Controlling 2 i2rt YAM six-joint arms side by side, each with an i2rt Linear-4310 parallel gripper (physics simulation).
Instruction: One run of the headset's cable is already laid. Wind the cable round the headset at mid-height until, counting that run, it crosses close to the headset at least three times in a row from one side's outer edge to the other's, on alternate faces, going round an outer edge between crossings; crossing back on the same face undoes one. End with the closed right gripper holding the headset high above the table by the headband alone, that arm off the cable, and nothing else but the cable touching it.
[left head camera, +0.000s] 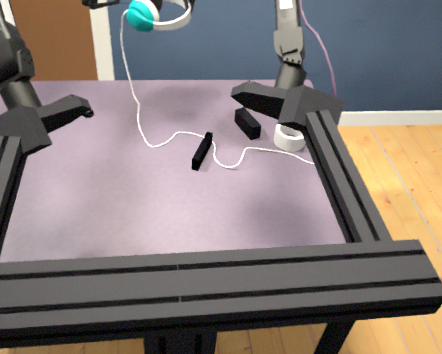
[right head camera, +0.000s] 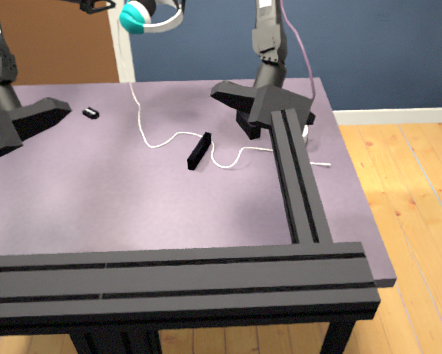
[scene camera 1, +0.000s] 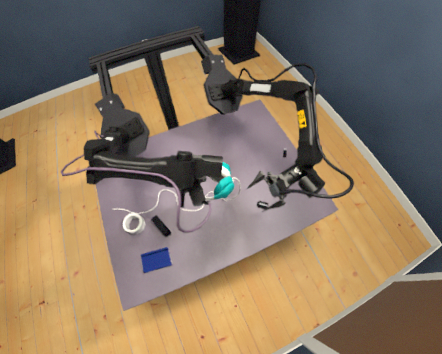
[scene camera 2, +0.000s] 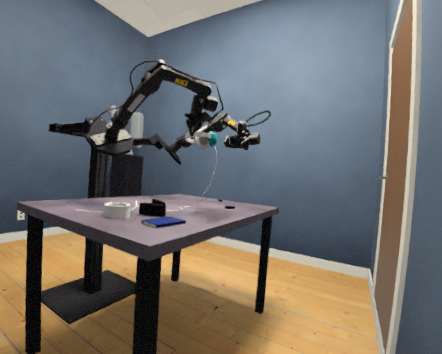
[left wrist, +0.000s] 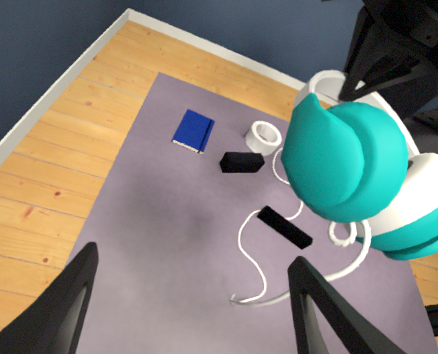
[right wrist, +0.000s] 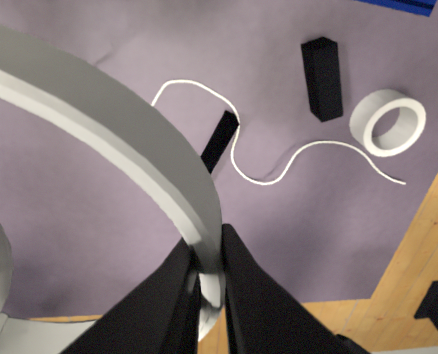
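The white and teal headset hangs high above the table. My right gripper is shut on its white headband. The thin white cable drops from an ear cup and lies in waves on the table. In the left wrist view it makes a small loop under the cups; no run shows across the near teal cup face, and the far faces are hidden. My left gripper is open and empty beside the headset.
A white ring, a black box and a blue notebook lie on the table. A black bar touches the cable. A small black object lies farther left.
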